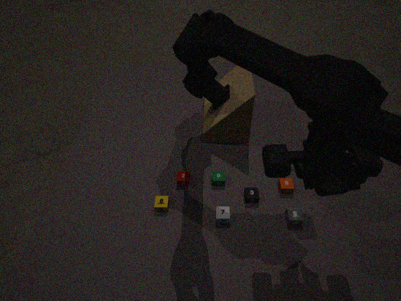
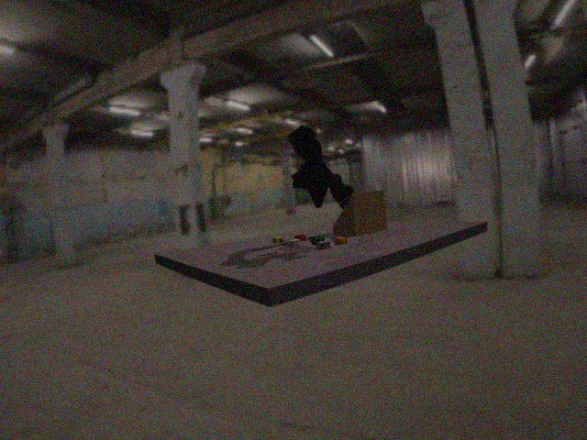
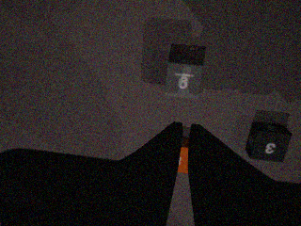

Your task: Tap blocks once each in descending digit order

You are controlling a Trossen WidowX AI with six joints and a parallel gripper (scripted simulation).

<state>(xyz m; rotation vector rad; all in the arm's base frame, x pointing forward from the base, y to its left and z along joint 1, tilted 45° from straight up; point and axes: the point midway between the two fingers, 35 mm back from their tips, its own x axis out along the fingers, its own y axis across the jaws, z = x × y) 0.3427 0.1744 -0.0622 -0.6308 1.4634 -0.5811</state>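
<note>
Right now my gripper tip is 90 mm past the orange block, 10 mm to the left of it and 120 mm above it. Round my gripper tip: white block 160 mm to the right, 120 mm below; then black block 60 mm behind, 90 mm to the right, 120 mm below; then grey block 120 mm below.
</note>
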